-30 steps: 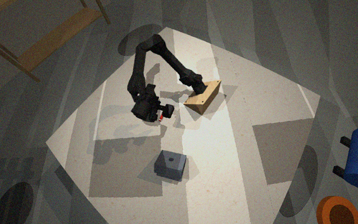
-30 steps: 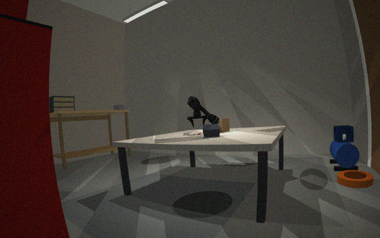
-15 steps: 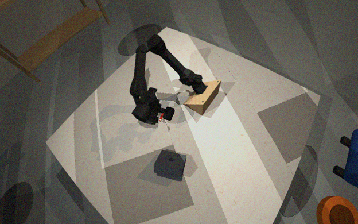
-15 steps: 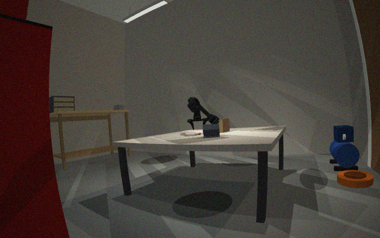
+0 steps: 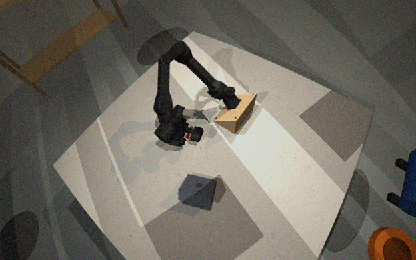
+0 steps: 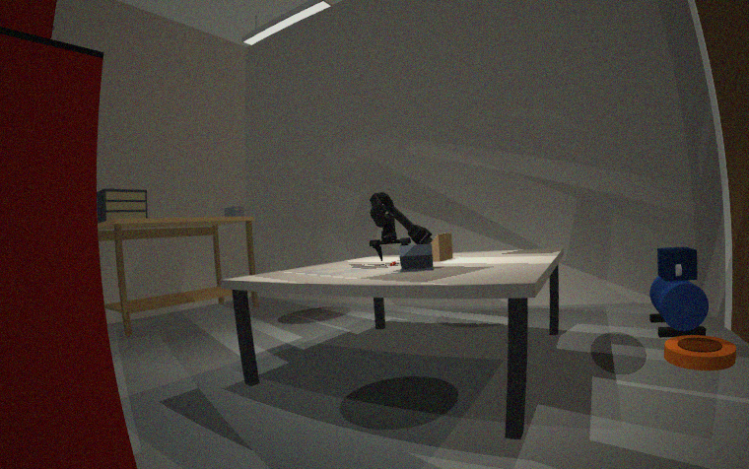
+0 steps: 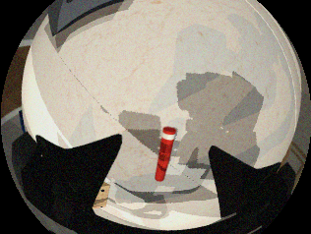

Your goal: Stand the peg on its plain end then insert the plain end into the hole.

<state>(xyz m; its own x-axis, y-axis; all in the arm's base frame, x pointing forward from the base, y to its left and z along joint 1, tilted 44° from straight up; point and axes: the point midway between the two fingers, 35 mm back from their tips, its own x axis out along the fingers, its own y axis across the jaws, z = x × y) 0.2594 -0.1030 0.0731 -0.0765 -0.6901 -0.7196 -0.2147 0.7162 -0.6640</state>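
My gripper tip is now 1 cm past the red peg and 2 cm above it. From my gripper tip the other things lie so: sloped grey panel (18 cm ahead, 19 cm to the left, 2 cm above).
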